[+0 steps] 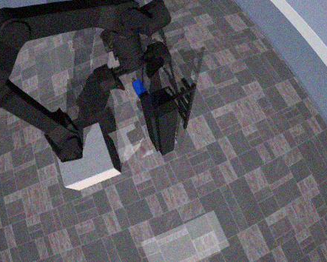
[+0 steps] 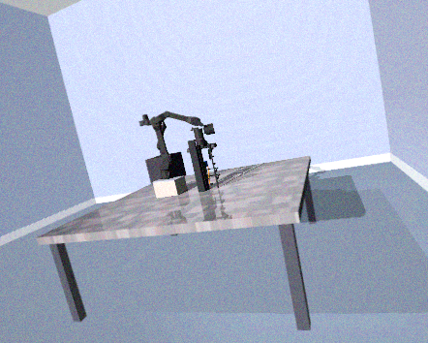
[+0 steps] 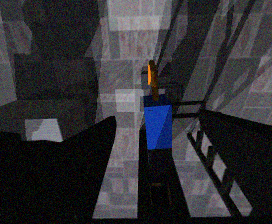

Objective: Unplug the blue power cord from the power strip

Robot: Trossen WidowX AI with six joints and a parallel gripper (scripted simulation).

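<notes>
The blue plug lies 10 mm ahead of my gripper tip, 30 mm to the right of it and 10 mm below it.
</notes>
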